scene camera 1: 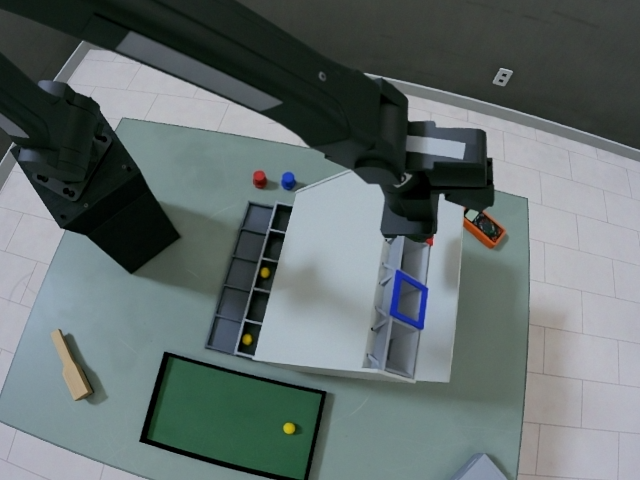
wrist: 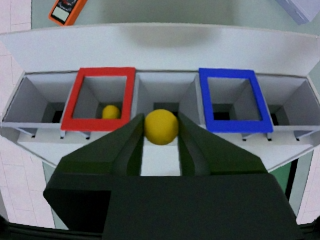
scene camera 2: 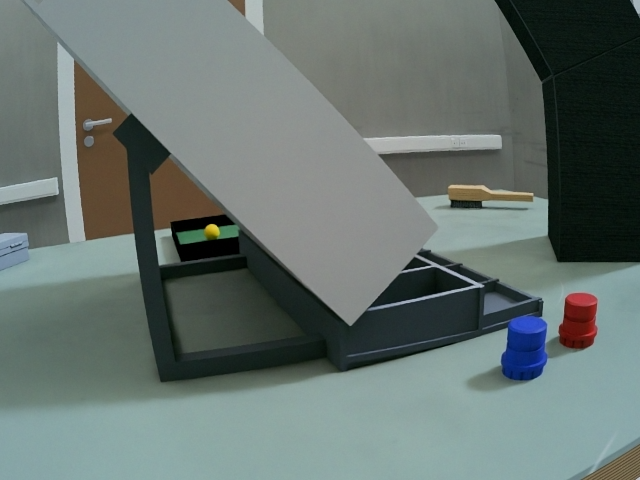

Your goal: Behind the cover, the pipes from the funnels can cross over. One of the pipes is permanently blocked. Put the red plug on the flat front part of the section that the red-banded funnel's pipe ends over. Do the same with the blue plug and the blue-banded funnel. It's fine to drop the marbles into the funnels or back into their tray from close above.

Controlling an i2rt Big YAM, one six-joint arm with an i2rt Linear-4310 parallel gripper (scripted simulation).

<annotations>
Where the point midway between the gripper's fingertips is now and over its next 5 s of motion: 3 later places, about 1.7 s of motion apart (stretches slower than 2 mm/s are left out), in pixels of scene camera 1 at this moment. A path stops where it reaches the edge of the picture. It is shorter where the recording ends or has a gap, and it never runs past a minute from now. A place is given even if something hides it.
My gripper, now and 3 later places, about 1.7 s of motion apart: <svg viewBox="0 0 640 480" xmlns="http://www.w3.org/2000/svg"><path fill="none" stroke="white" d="M421 233L426 236L425 245L423 242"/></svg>
</annotations>
